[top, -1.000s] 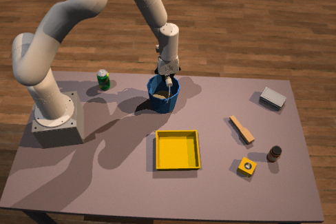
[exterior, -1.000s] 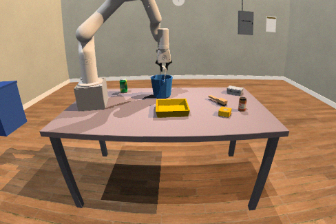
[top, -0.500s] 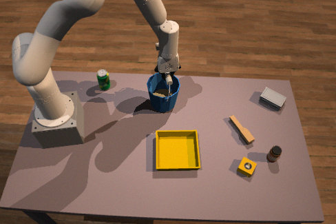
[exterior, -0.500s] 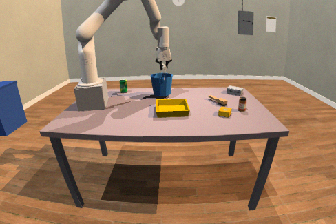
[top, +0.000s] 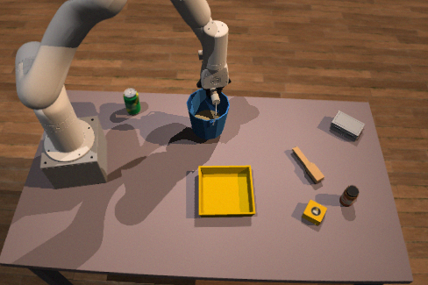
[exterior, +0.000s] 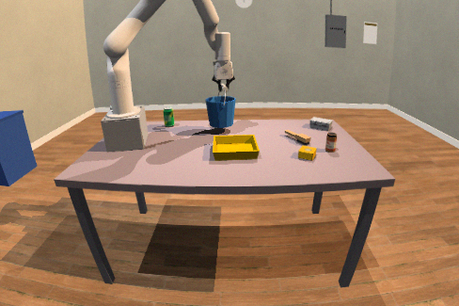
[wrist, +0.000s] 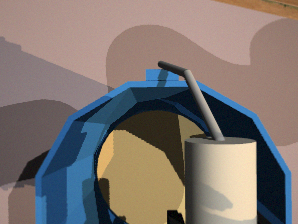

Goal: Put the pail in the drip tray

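Now: hand 10 mm past the blue pail and 90 mm above it. The rest, counted from my hand: grey box: 600 mm ahead, 90 mm to the left, 230 mm below; then pail handle: 10 mm behind, 30 mm below; then yellow drip tray: 90 mm ahead, 300 mm to the right, 250 mm below.
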